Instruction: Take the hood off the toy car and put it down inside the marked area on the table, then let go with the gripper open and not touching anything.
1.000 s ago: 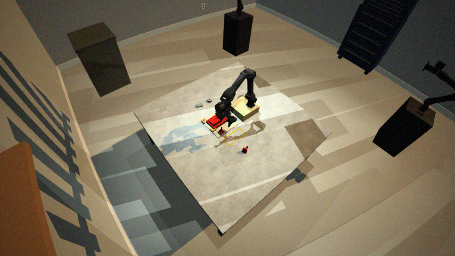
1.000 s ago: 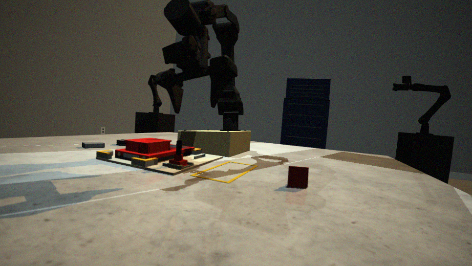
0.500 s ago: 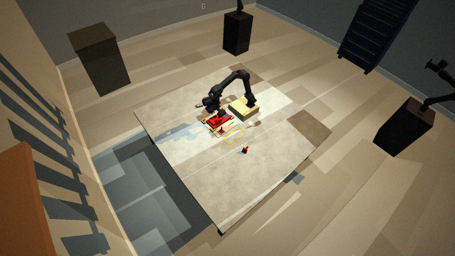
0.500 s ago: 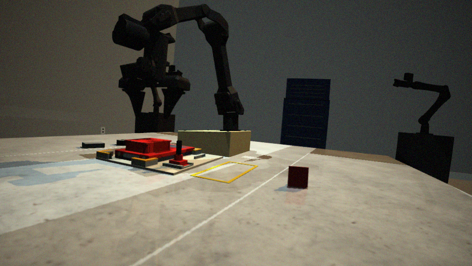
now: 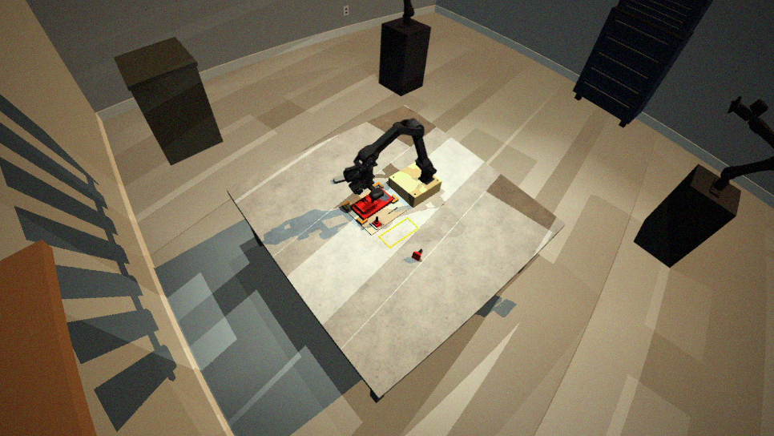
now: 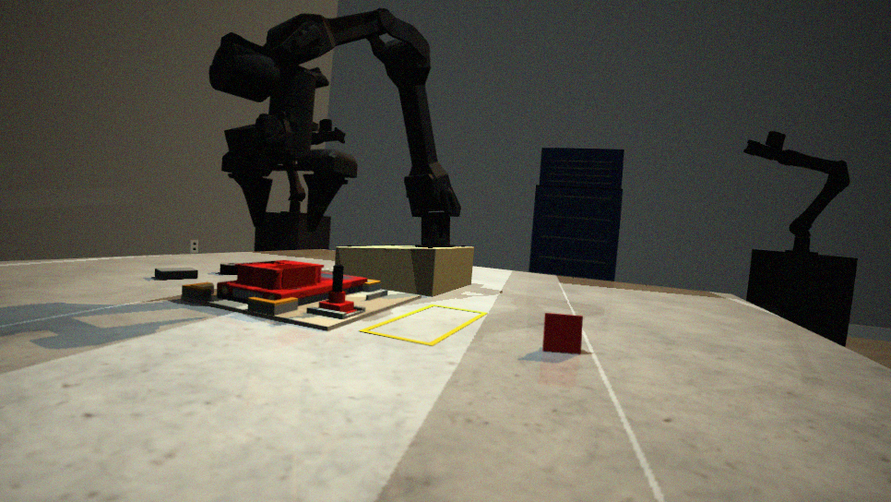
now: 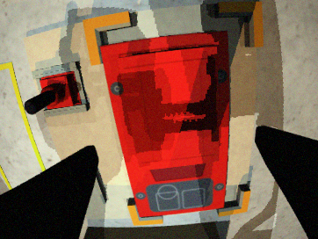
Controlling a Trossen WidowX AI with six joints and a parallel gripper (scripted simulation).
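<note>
My gripper tip is now 60 mm above the hood.
</note>
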